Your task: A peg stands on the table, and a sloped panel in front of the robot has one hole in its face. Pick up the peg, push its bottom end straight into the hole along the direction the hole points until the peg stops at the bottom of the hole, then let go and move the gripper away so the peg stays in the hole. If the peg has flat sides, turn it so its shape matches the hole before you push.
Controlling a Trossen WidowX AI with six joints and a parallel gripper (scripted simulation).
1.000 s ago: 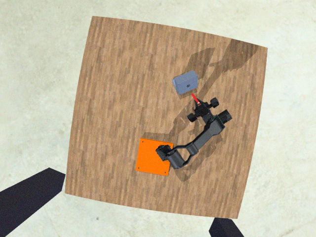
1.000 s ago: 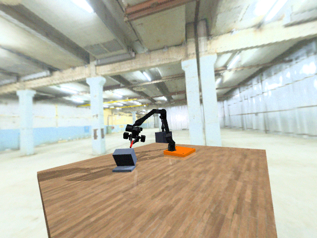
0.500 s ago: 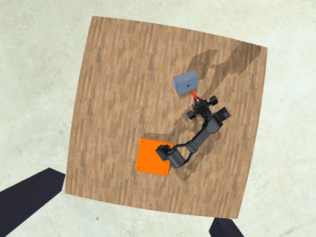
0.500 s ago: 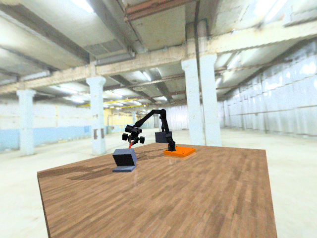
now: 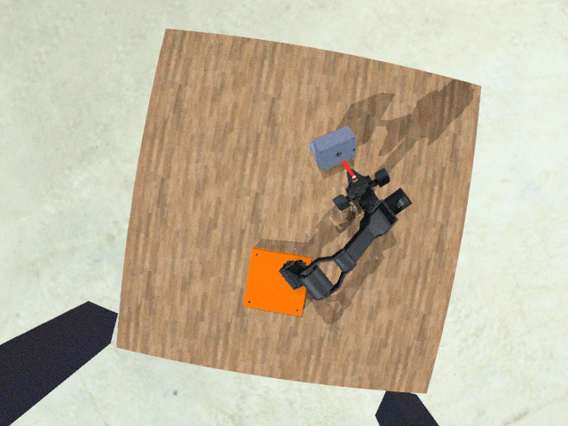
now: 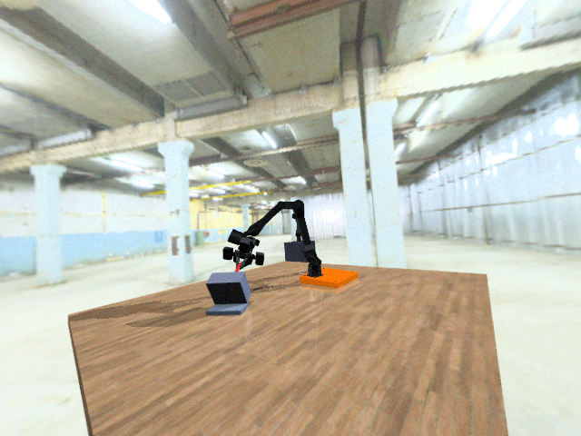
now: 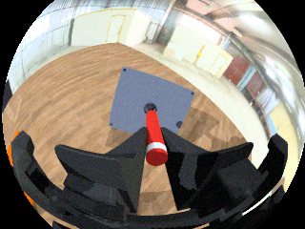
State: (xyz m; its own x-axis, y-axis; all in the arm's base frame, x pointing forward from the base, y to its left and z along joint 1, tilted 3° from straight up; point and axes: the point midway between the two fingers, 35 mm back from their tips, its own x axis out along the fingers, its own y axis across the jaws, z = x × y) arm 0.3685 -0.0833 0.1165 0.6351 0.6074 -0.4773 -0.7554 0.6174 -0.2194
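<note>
The small dark hole is 5 cm ahead of my gripper tip, 5 cm to the left of it and 4 cm below it. From my gripper tip the other things lie so: small red peg (1 cm behind, 1 cm to the right, 1 cm above); grey-blue sloped panel (7 cm ahead, 6 cm to the left, 6 cm below).
</note>
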